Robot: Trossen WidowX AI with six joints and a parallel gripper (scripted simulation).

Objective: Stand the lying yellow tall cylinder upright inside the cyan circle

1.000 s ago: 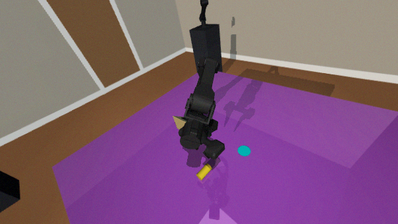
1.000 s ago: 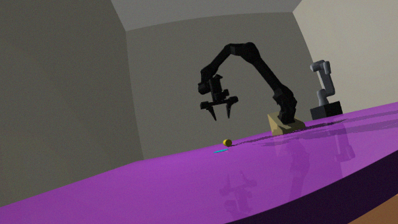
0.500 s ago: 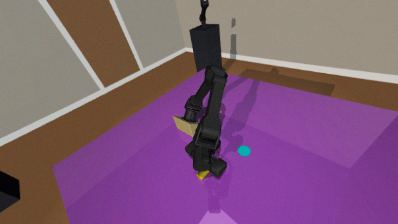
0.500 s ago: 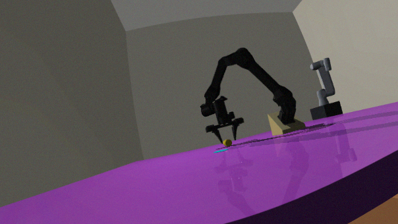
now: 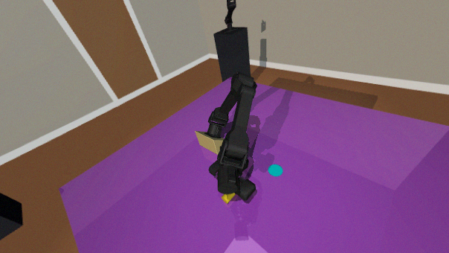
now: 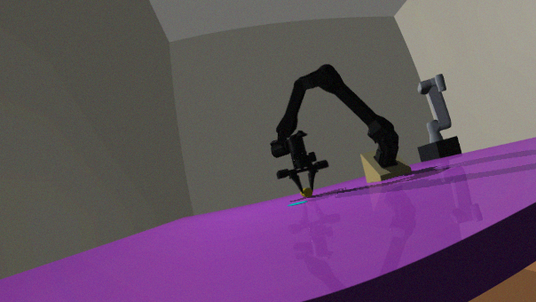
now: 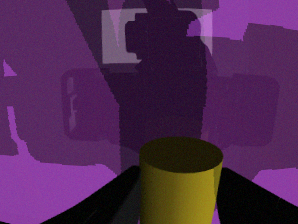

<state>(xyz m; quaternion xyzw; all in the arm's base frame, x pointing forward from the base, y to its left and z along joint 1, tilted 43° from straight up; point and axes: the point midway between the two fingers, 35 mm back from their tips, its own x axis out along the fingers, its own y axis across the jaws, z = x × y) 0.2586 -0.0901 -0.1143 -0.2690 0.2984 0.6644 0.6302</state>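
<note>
Now: the cyan circle 18 cm to the left of my gripper tip, 8 cm ahead of it and 1 cm below it. Also, from my gripper tip: yellow cylinder: 2 cm to the right.
</note>
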